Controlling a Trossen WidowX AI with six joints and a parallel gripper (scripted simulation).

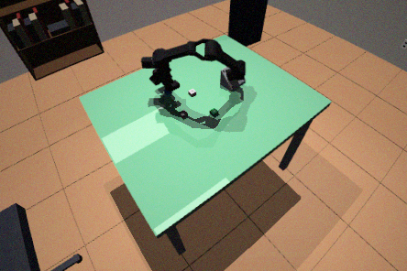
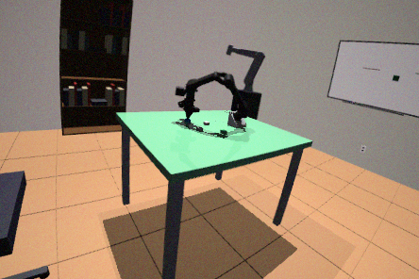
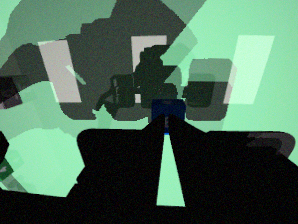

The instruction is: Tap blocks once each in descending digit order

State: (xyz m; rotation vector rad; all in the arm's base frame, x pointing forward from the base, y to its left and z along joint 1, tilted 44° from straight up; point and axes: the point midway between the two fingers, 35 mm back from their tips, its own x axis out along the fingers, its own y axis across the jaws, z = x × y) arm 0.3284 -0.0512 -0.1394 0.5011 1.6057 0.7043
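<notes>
My gripper tip is 10 mm above the blue block. From my gripper tip the other things lie so: green block (270 mm to the left, 120 mm behind, 10 mm below); then white block (110 mm behind, 80 mm to the left, 10 mm below); then grey block (190 mm to the left, 10 mm below, 10 mm ahead).
</notes>
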